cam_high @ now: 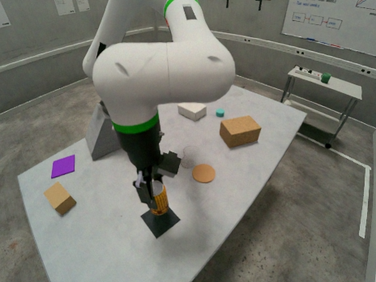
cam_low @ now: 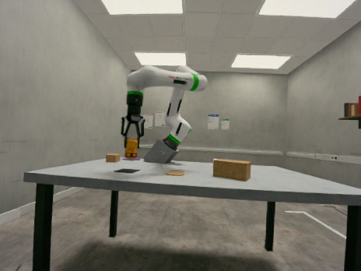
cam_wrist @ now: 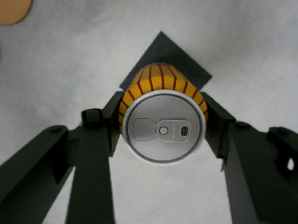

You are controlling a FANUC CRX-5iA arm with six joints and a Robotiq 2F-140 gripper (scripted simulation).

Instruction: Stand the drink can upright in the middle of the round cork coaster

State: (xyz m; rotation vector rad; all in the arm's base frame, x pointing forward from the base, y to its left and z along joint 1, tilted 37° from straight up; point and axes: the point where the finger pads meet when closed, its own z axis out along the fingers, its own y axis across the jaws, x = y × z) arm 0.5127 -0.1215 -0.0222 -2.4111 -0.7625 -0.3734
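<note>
Now: the round cork coaster 26 cm to the left of my hand, 16 cm below it and 3 cm behind it. From my hand the other things lie so: small tan cube (32 cm behind, 30 cm to the right, 13 cm below); then dark square coaster (16 cm below, 1 cm to the right, 1 cm ahead); then drink can (3 cm below).
</note>
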